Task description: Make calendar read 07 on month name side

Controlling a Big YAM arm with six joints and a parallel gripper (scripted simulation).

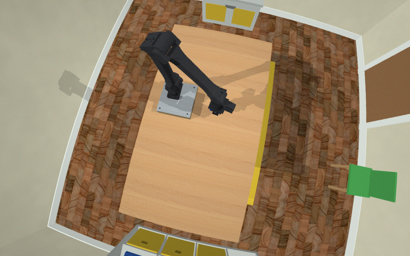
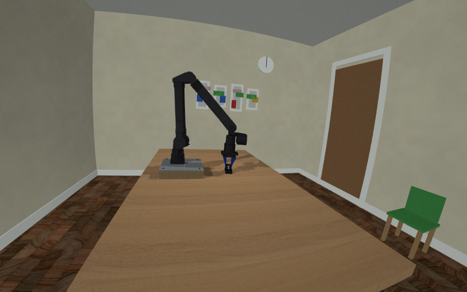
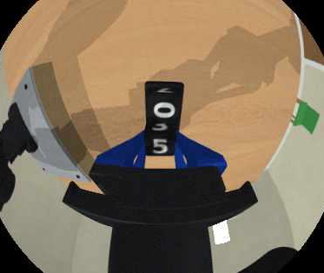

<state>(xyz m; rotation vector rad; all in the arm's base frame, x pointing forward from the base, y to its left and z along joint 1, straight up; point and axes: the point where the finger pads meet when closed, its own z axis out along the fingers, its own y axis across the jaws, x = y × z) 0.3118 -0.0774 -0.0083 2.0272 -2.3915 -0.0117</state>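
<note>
The black cube lies 3 cm to the left of my hand, 2 cm below it and 1 cm ahead of it. Also, from my hand: black tray (3 cm below, 2 cm to the left, 1 cm ahead).
</note>
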